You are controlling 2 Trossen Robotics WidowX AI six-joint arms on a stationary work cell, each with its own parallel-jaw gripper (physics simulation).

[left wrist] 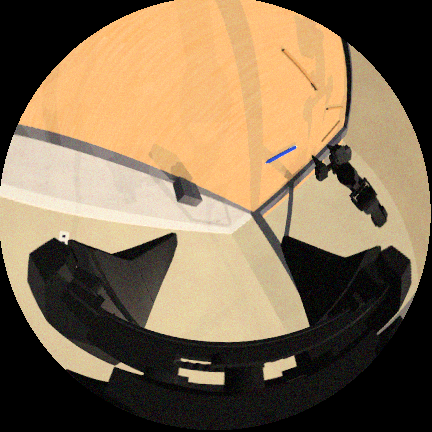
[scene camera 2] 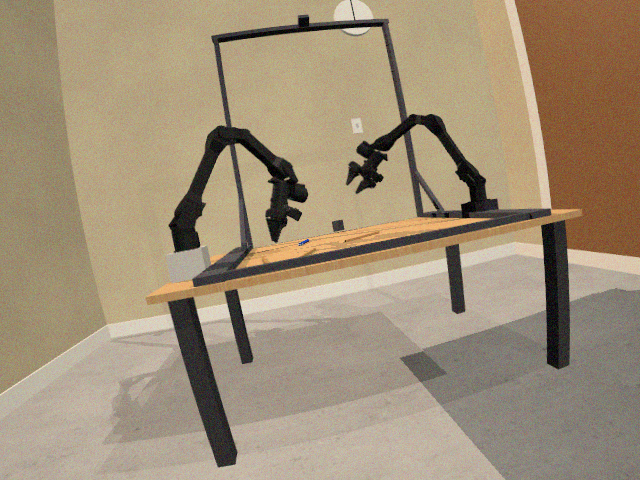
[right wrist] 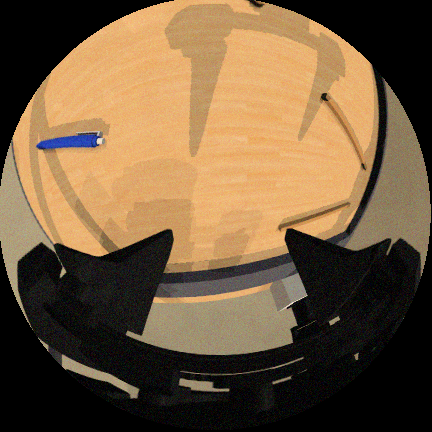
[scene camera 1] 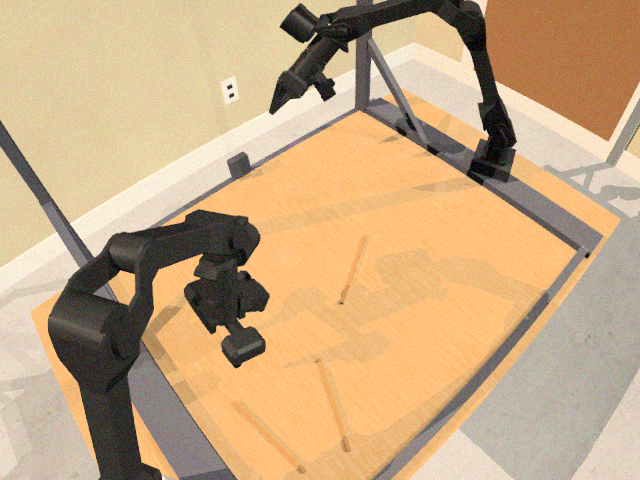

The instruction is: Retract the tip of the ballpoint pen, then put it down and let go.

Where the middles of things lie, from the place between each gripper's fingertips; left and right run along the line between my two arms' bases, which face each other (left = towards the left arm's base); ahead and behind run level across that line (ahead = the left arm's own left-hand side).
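Labels:
Blue ballpoint pen (right wrist: 87, 139): my right gripper is 140 mm past it, 40 mm above it and 130 mm to the right of it.
Counted from my left hand, the blue ballpoint pen is 290 mm to the right, 130 mm ahead and 180 mm below. By its middle, the blue ballpoint pen is nearer to my right gripper than to my left hand.

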